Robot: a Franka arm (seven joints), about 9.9 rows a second.
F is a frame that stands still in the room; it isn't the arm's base.
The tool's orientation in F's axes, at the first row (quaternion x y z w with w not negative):
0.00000, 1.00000, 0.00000, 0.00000
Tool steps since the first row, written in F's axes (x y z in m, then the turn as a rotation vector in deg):
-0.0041, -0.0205, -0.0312, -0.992, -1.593, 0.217
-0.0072, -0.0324, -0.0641, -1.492, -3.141, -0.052
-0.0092, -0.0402, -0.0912, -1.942, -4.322, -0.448
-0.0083, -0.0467, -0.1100, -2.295, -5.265, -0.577
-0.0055, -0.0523, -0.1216, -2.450, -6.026, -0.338
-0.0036, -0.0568, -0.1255, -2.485, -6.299, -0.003
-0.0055, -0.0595, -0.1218, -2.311, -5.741, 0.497
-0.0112, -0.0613, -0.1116, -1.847, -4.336, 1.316
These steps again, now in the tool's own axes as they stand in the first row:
0.0041, -0.0205, 0.0312, 0.992, -1.593, -0.217
0.0072, -0.0324, 0.0641, 1.492, -3.141, 0.052
0.0092, -0.0402, 0.0912, 1.942, -4.322, 0.448
0.0083, -0.0467, 0.1100, 2.295, -5.265, 0.577
0.0055, -0.0523, 0.1216, 2.450, -6.026, 0.338
0.0036, -0.0568, 0.1255, 2.485, -6.299, 0.003
0.0055, -0.0595, 0.1218, 2.311, -5.741, -0.497
0.0112, -0.0613, 0.1116, 1.847, -4.336, -1.316

